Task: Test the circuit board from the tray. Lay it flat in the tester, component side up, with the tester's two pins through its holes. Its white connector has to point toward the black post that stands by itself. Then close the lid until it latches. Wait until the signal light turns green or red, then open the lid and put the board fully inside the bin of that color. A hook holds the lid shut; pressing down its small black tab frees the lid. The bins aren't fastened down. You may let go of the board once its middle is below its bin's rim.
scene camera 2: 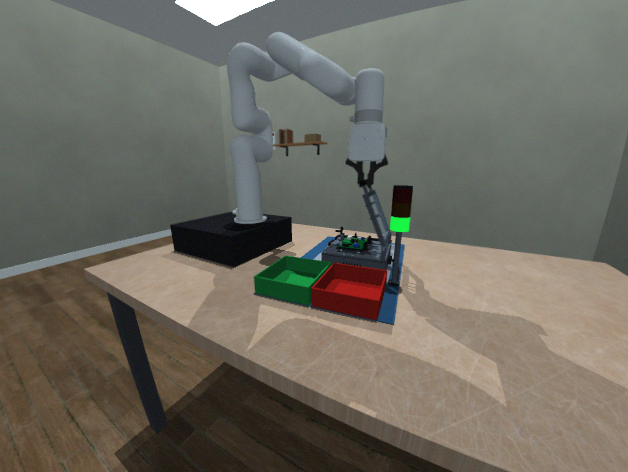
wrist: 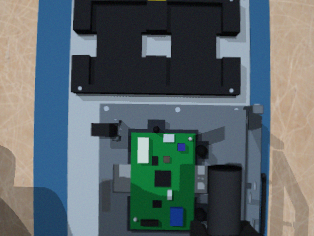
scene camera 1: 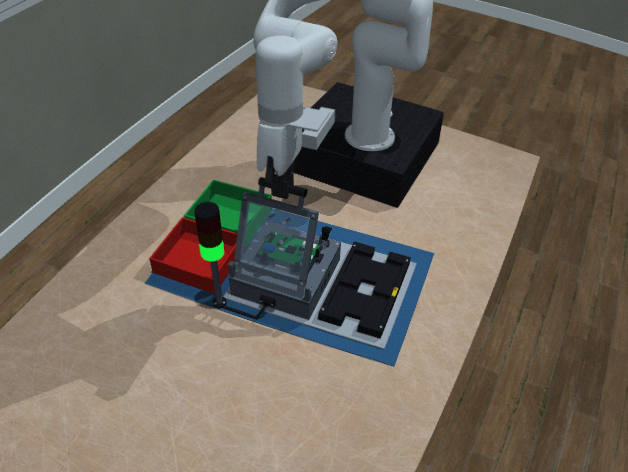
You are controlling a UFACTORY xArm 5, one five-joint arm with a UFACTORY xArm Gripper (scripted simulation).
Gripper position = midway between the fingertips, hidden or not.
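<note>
I see my gripper [scene camera 1: 282, 192]. The wrist view gives me a green circuit board [wrist: 162, 164]. There is a green bin [scene camera 2: 290, 278], which I also find in scene camera 1 [scene camera 1: 228, 197], while in the wrist view the green bin is out of frame. A red bin [scene camera 1: 181, 248] is visible to me in scene camera 2 as well [scene camera 2: 333, 291]; in the wrist view the red bin is out of frame. And a clear tester lid [scene camera 1: 274, 238] is in sight, with scene camera 2 showing it too [scene camera 2: 371, 200].
</note>
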